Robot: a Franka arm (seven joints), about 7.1 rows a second.
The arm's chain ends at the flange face. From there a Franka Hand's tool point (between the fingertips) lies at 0.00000 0.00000 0.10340 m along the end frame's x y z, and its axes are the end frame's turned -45 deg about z.
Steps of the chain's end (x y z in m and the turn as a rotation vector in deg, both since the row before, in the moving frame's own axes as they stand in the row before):
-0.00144 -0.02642 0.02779 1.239 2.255 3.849
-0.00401 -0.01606 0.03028 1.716 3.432 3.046
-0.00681 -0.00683 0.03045 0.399 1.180 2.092
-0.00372 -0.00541 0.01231 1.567 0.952 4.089
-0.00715 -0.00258 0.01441 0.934 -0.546 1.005
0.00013 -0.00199 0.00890 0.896 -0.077 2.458
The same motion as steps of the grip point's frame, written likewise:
0.02207 -0.01826 0.02769 -0.718 2.471 3.849
0.01502 -0.01183 0.03005 -1.213 3.640 3.046
0.00201 -0.00861 0.03043 -0.552 1.117 2.092
0.00443 -0.00713 0.01226 0.435 1.781 4.089
-0.00272 -0.00876 0.01439 1.047 0.274 1.005
0.00257 -0.00253 0.00889 0.688 0.579 2.458

